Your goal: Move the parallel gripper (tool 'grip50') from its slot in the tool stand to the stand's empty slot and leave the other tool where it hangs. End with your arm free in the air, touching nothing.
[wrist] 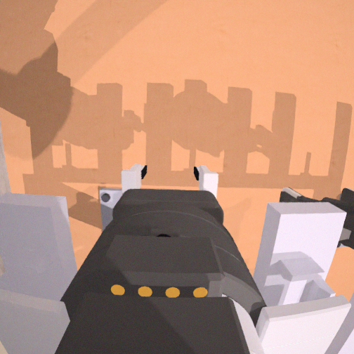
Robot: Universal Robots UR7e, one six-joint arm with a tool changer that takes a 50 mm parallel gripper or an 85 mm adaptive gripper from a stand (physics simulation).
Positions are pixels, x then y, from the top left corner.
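There is a tool stand (298,240) here, and I find that it is 0.09 m from the lens.
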